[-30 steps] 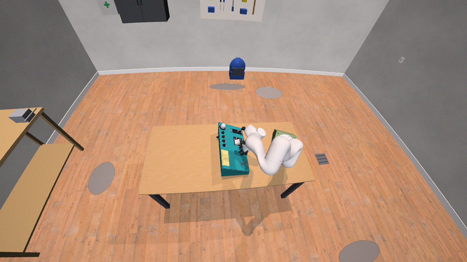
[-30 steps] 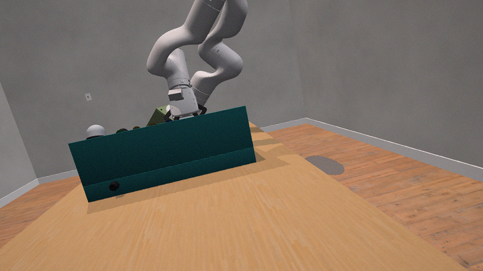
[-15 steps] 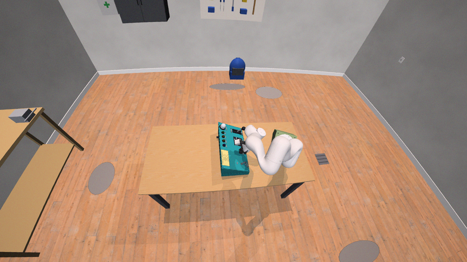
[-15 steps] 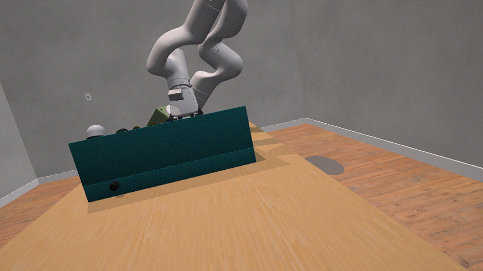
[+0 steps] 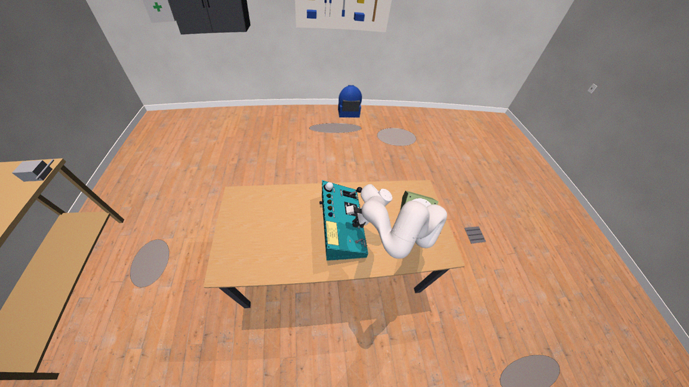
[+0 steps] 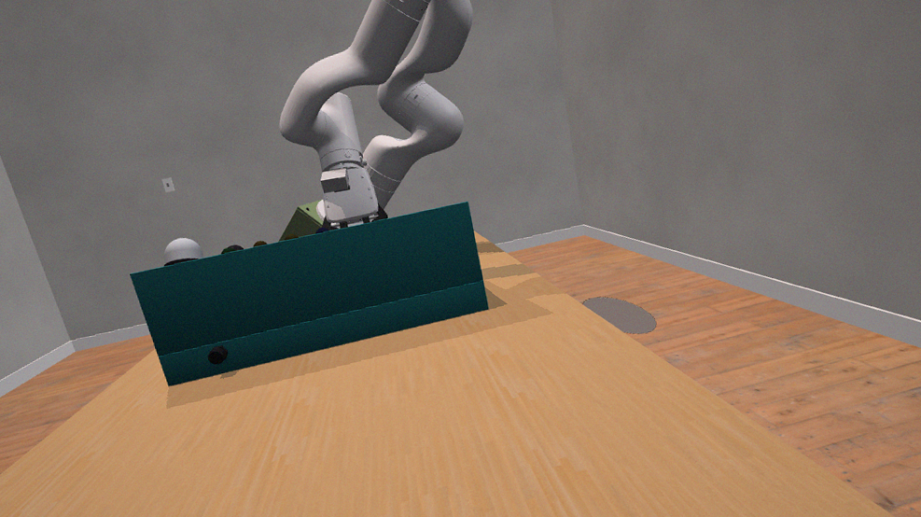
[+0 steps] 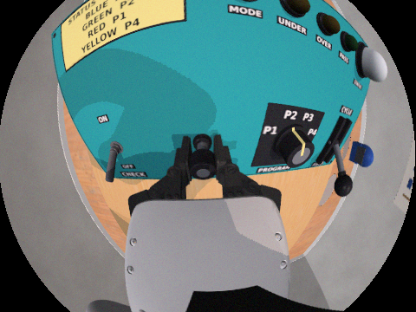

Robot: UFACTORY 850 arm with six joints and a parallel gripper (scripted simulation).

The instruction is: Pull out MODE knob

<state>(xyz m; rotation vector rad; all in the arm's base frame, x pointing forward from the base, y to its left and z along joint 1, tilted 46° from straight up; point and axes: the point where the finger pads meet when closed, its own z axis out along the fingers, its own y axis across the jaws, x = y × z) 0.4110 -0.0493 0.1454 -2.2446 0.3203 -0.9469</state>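
The black mode knob lies right at my hand. The rest, counted from my hand: program rotary selector 2 cm ahead, 11 cm to the right; teal console 4 cm ahead, 6 cm to the right, 3 cm below; check toggle 12 cm to the left, 1 cm below.
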